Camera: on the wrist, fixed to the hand. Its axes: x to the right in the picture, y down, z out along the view.
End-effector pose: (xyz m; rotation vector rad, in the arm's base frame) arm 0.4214 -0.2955 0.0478 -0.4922 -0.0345 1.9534
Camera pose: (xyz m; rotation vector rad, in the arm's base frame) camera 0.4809 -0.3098 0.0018 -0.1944 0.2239 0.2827
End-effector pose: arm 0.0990 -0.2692 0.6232 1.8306 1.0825 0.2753
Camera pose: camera 0.0302 -0.2375 0.6338 0.8103 2.5916 -0.7952
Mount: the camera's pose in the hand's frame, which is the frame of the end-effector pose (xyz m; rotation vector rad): -0.0182 -0.0344 -0.0659 0.5525 0.2803 -1.5936
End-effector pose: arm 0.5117 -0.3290 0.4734 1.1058 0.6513 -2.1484
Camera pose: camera 0.5300 -0.2561 0.4588 -0.6747 -0.7191 1.8482
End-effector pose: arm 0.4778 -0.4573 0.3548 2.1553 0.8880 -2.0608
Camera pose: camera 0.5241 -0.4091 0.3920 -0.7682 -1.1648 0.9711
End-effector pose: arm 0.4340 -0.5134 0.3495 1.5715 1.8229 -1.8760
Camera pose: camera 0.4576 -0.4625 0.4015 -0.0114 -1.4115 1.1968
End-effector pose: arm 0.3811 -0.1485 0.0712 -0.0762 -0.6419 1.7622
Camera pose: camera 0.4415 -0.1350 0.0261 0.4515 0.1087 0.2929
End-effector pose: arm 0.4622 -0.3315 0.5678 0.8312 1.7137 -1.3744
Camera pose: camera 0.4306 -0.2744 0.6078 0.2620 -1.5679 2.0005
